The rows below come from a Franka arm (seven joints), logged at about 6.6 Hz.
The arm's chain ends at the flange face. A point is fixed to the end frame.
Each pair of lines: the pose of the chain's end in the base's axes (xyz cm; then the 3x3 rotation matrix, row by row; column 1 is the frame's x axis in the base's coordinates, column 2 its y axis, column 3 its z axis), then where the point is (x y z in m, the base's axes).
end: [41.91 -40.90 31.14], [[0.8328 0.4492 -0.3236], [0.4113 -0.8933 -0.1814], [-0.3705 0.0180 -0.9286]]
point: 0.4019 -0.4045 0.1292
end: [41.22 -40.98 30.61], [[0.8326 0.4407 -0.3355], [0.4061 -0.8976 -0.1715], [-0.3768 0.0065 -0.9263]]
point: 0.3930 -0.4038 0.1241
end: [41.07 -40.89 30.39], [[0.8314 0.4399 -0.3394], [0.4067 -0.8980 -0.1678], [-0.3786 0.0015 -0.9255]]
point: 0.3908 -0.4023 0.1220
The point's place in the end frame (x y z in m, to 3 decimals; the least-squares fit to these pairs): 0.055 -0.015 0.174
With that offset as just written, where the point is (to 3 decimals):
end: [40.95 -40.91 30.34], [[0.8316 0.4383 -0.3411], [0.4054 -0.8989 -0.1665], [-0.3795 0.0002 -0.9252]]
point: 0.389 -0.402 0.122
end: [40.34 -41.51 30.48], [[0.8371 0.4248 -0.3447], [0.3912 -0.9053 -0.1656], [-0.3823 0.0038 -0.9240]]
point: 0.383 -0.409 0.123
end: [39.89 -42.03 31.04], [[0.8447 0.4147 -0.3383], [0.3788 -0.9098 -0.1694], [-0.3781 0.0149 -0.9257]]
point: 0.380 -0.415 0.128
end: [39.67 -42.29 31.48], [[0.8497 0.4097 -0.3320], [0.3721 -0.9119 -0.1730], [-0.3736 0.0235 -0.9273]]
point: 0.380 -0.419 0.133
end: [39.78 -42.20 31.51], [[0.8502 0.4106 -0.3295], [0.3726 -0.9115 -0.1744], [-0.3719 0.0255 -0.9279]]
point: 0.381 -0.418 0.133
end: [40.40 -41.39 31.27], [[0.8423 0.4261 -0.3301], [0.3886 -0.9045 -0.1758], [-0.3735 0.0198 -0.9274]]
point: 0.386 -0.410 0.130
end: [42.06 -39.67 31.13], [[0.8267 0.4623 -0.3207], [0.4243 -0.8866 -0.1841], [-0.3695 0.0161 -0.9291]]
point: 0.403 -0.392 0.129
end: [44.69 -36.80 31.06], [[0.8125 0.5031 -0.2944], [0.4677 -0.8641 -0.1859], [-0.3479 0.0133 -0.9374]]
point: 0.433 -0.362 0.128
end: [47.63 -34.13 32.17], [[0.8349 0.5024 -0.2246], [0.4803 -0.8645 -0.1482], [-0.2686 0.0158 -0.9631]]
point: 0.476 -0.328 0.139
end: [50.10 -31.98 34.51], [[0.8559 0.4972 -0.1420], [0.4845 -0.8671 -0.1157], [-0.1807 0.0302 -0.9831]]
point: 0.516 -0.300 0.164
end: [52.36 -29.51 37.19], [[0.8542 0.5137 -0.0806], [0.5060 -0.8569 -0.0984], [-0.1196 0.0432 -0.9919]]
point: 0.549 -0.272 0.192
